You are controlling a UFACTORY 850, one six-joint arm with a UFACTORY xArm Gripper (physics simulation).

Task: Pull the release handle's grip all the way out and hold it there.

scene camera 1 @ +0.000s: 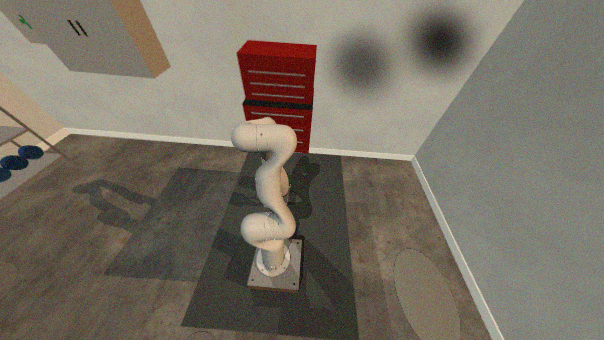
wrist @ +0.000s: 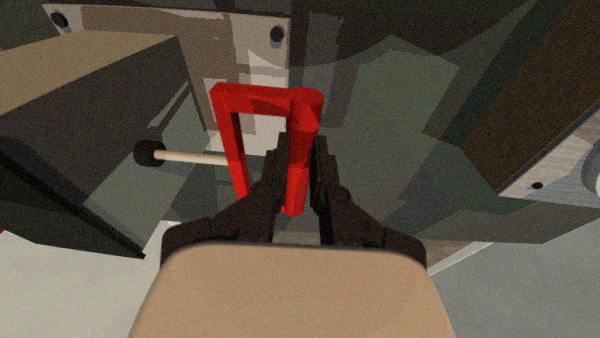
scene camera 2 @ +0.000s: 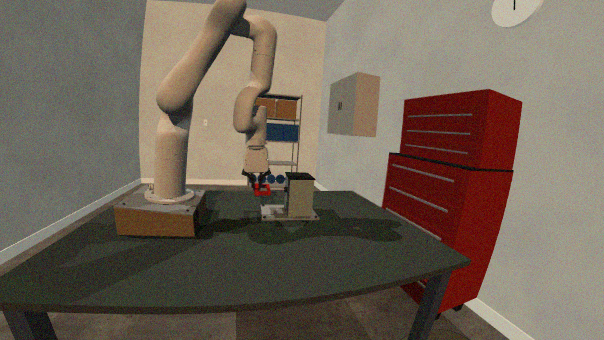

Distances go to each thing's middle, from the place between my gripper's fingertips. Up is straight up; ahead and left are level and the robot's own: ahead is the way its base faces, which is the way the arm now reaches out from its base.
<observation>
Now: the base plate (wrist: 245, 49) 140 mm ahead of my hand, 110 mm below it and 10 mm to the right of it.
</observation>
